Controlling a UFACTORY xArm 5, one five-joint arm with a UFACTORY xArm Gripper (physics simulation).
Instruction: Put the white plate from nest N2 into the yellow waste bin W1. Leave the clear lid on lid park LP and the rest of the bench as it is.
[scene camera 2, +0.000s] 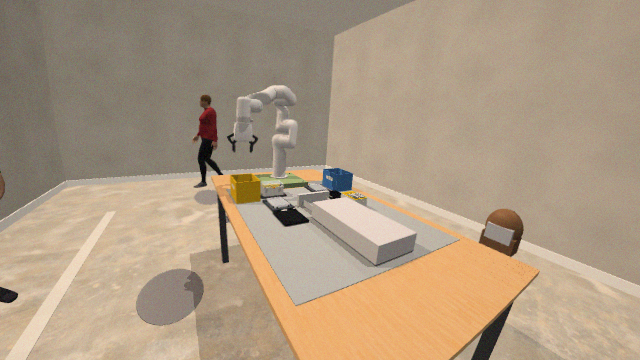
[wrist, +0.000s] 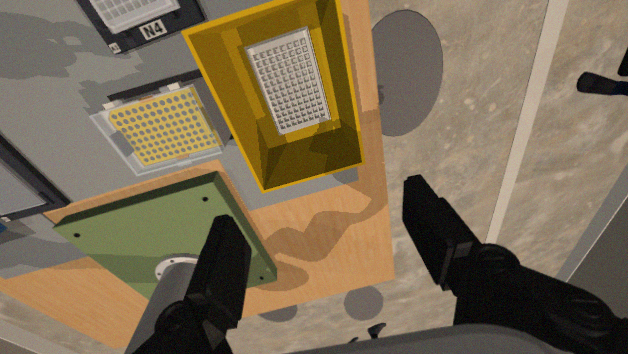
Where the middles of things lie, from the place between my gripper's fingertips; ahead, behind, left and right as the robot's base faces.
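It is the white plate (wrist: 285, 66) that I measure my gripper from. My gripper is 25 cm above the plate, and 1 cm short of it.
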